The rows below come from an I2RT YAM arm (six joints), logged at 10 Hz.
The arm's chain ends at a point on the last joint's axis. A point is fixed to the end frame.
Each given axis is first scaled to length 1.
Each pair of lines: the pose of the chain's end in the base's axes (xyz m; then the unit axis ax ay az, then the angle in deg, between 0 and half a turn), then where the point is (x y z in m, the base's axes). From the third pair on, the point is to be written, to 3 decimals.
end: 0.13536 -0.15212 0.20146 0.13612 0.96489 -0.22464 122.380
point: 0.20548 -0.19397 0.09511
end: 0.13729 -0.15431 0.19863 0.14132 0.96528 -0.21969 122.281
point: 0.20773 -0.19514 0.09209
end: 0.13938 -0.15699 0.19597 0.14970 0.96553 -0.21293 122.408
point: 0.210 -0.196 0.089
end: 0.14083 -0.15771 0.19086 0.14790 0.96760 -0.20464 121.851
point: 0.213 -0.195 0.084
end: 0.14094 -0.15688 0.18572 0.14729 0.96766 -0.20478 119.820
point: 0.217 -0.194 0.082
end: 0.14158 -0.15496 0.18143 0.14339 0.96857 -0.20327 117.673
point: 0.221 -0.192 0.080
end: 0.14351 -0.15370 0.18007 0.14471 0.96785 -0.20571 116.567
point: 0.225 -0.191 0.081
